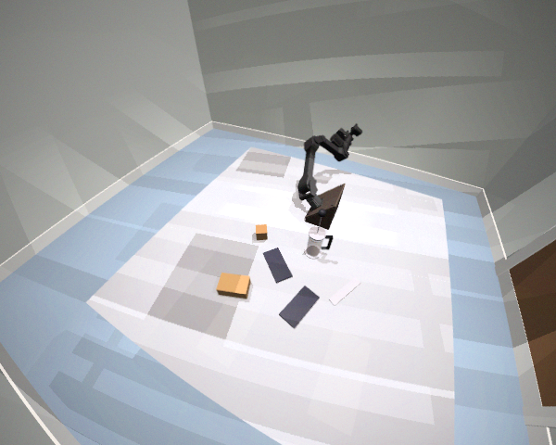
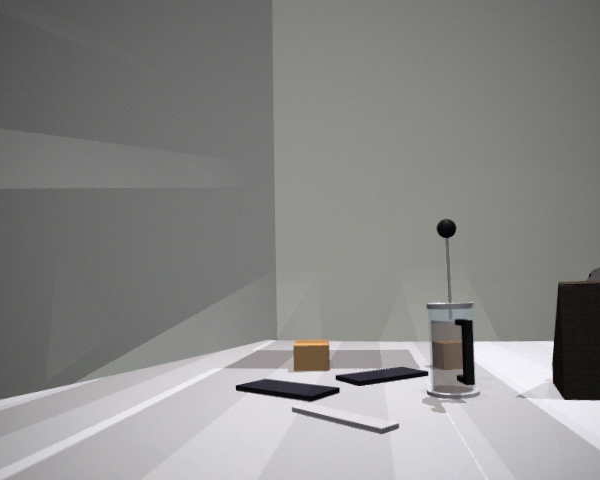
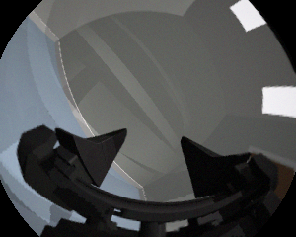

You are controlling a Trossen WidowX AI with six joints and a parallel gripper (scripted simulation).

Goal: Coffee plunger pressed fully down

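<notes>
My gripper tip is now 880 mm short of the glass coffee press, 80 mm above it and 40 mm to the left of it. Round my gripper tip: small orange block: 870 mm ahead, 300 mm to the right, 180 mm below.
</notes>
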